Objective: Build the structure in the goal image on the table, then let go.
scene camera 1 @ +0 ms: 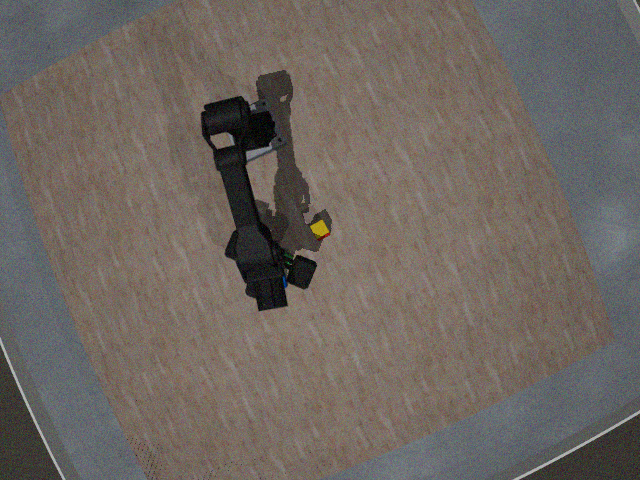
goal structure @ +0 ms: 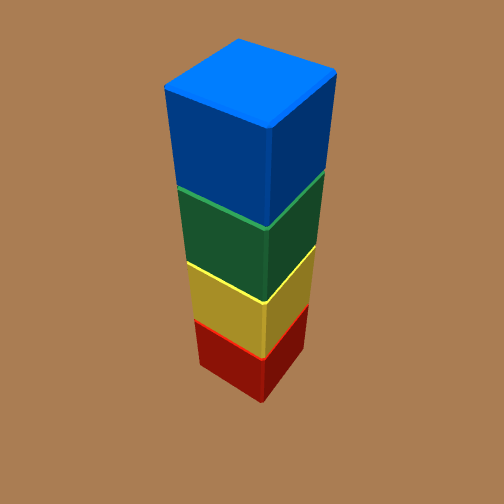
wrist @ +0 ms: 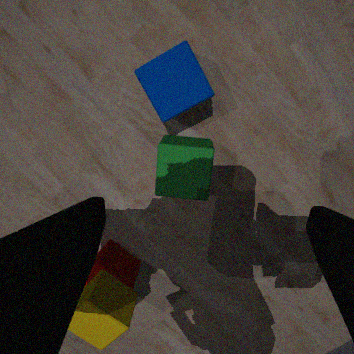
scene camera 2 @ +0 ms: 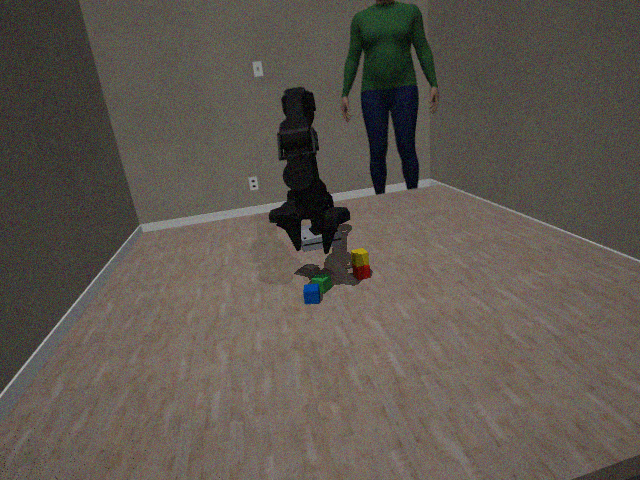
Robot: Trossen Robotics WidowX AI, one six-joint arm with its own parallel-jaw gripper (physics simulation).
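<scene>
A yellow cube (scene camera 1: 319, 228) (scene camera 2: 360, 257) (wrist: 101, 330) sits on top of a red cube (scene camera 1: 324, 237) (scene camera 2: 361, 272) (wrist: 114, 262). A green cube (scene camera 1: 288, 259) (scene camera 2: 322, 283) (wrist: 184, 172) lies on the table, mostly hidden under the arm in scene camera 1. A blue cube (scene camera 1: 284, 281) (scene camera 2: 311, 293) (wrist: 175, 81) lies close to the green one, at its far side in the wrist view; whether they touch is unclear. My gripper (scene camera 2: 313, 251) (wrist: 208, 213) is open and empty, above table height, behind the green cube in scene camera 2. Its left finger in the wrist view partly covers the stack.
The arm's base plate (scene camera 1: 263, 151) (scene camera 2: 313, 240) stands behind the cubes, with the arm reaching over from it. The arm's shadow falls across the table (scene camera 1: 413, 258) (scene camera 2: 413, 361) around the green cube and the stack. A person (scene camera 2: 388, 46) in a green top stands at the back.
</scene>
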